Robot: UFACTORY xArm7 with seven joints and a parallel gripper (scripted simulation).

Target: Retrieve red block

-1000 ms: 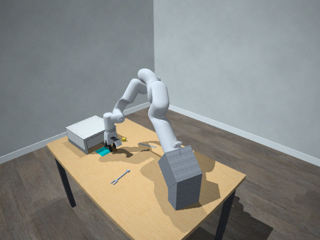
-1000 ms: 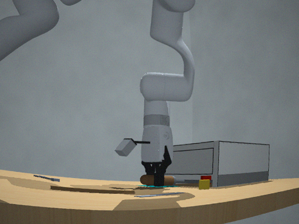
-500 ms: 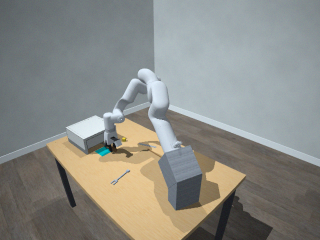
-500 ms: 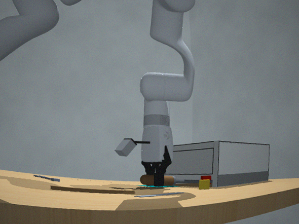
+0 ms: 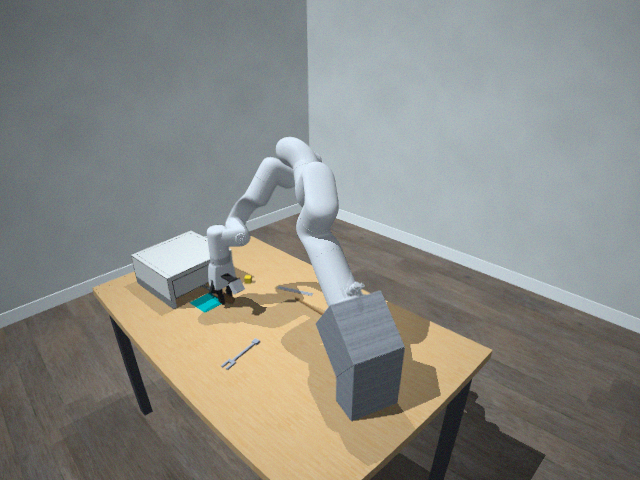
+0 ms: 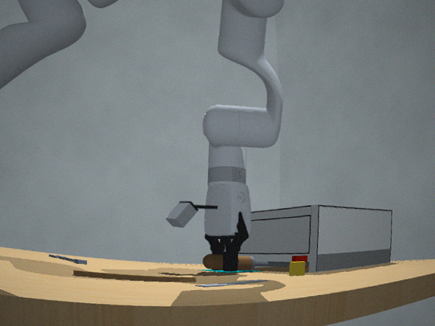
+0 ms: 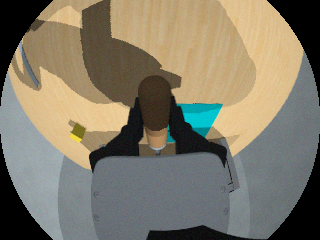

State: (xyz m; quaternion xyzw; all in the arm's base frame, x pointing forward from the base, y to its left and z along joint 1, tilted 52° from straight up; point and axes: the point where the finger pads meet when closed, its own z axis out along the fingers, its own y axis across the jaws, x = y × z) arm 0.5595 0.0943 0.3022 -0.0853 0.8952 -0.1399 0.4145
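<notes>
Now: the teal square 50 mm to the left of my hand, 50 mm ahead of it and 20 mm below it. Also, from my hand: red block 240 mm ahead, 50 mm to the left, 10 mm below; then yellow block 160 mm to the right, 60 mm ahead, 10 mm below; then long hook tool 140 mm ahead, 40 mm to the left, 10 mm below.
</notes>
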